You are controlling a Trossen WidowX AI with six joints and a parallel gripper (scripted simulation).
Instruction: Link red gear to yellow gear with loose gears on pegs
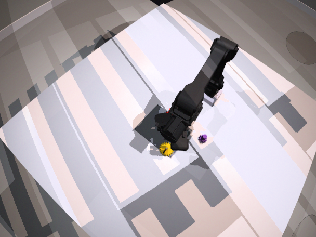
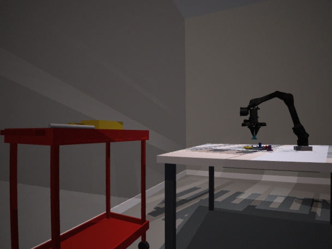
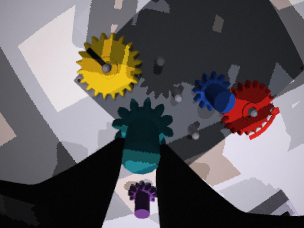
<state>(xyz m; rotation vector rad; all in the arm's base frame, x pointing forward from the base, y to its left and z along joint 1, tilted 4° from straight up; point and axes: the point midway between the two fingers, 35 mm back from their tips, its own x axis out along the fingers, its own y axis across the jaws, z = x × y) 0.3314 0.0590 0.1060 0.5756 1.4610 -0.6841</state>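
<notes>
My gripper tip is 8 cm above the blue gear, 6 cm to the left of it and 4 cm past it. From my gripper tip the other things lie so: teal gear 1 cm below; then grey board 10 cm below, 6 cm to the right, 1 cm behind; then yellow gear 9 cm below, 5 cm ahead, 1 cm to the left.
</notes>
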